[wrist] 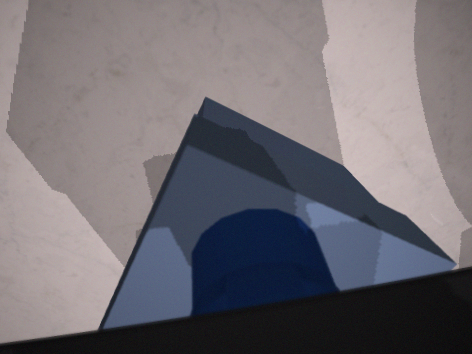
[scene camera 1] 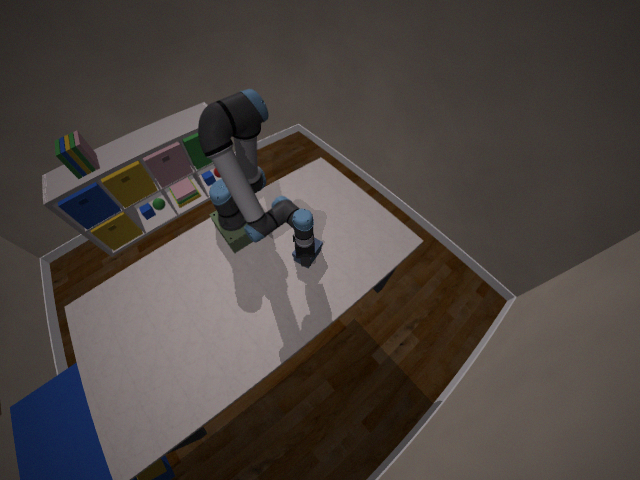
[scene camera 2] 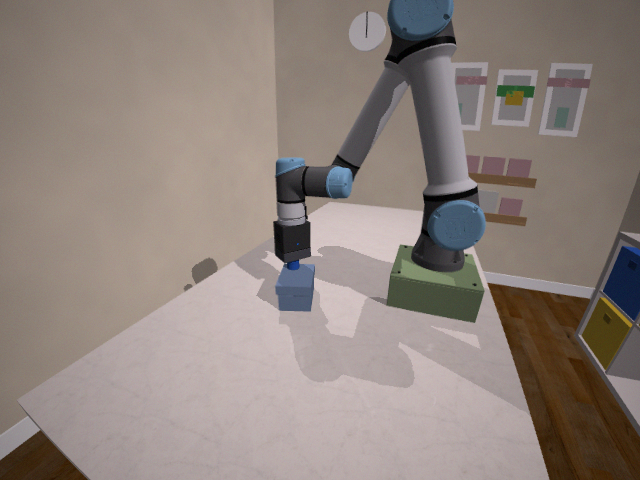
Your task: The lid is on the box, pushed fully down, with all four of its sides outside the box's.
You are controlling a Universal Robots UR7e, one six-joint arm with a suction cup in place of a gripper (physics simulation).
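Frame: origin at the arm's base, x right, y ahead, z up, level; metres.
Seen in the pictures: end effector, tool point: (wrist: 250, 234) (scene camera 2: 293, 271); arm's base, origin of the base link: (scene camera 1: 233, 218) (scene camera 2: 436, 260).
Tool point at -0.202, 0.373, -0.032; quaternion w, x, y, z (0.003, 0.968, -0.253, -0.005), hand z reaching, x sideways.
Note:
Pixels of each thing's middle, then the offset from my tool point to it, as dx, dy, dz. Level surfaces: height alone.
- blue lid, body centre: (wrist: 232, 318) (scene camera 2: 296, 278) (scene camera 1: 307, 248) -0.031, -0.031, -0.001
- blue box, body centre: (wrist: 228, 250) (scene camera 2: 297, 290) -0.032, -0.032, -0.040
- table, its level: dz -0.064
The blue lid (scene camera 1: 317, 245) (scene camera 2: 301, 276) (wrist: 150, 280) is level on top of the blue box (scene camera 2: 295, 302) (wrist: 214, 110), which stands on the table (scene camera 2: 232, 392). My gripper (scene camera 2: 293, 268), with its dark blue suction cup, is shut on the lid's top. In scene camera 2 the lid's rim is slightly wider than the box, and a band of box wall shows below it. In the wrist view a bit of box juts past the lid's upper corner. The far sides are hidden, so I cannot tell whether all four lid sides are outside or how far down it sits.
The arm's green base block (scene camera 1: 236, 240) (scene camera 2: 433, 296) stands on the table to the right of the box in scene camera 2. A shelf unit (scene camera 1: 126, 149) with coloured bins stands behind the table. A wall runs along the table's left side in scene camera 2.

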